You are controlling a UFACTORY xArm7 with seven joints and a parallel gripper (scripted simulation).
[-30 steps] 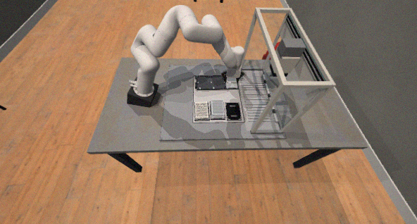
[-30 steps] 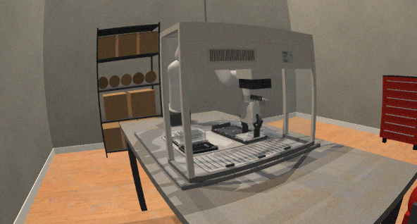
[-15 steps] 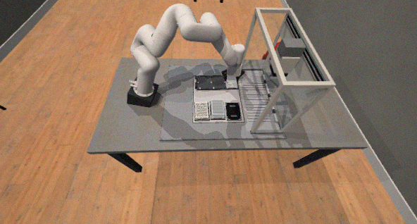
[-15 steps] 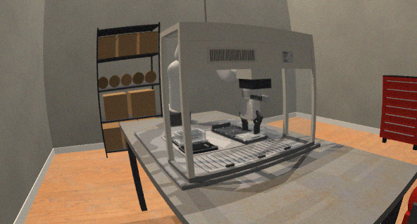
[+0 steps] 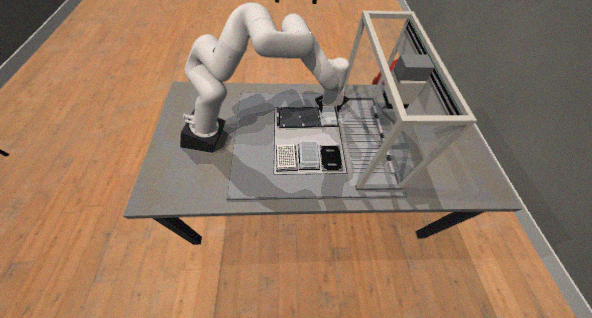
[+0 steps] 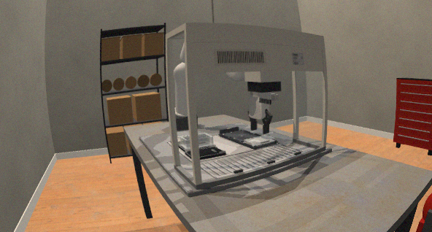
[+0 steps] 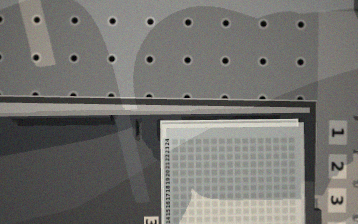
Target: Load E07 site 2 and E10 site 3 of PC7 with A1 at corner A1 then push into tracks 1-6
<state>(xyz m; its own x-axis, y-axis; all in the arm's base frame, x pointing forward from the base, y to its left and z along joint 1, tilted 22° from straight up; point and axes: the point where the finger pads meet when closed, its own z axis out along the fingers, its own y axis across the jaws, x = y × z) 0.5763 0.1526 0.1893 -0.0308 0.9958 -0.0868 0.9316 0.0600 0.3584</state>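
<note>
My gripper is now 120 mm past the deep-well block E07, 250 mm to the left of it and 40 mm above it. From my hand the other things lie so: nest: 10 mm behind, 260 mm to the right, 60 mm below; then dark plate carrier PC7: 110 mm behind, 50 mm below; then frame post: 290 mm ahead, 420 mm to the right, 180 mm above.
</note>
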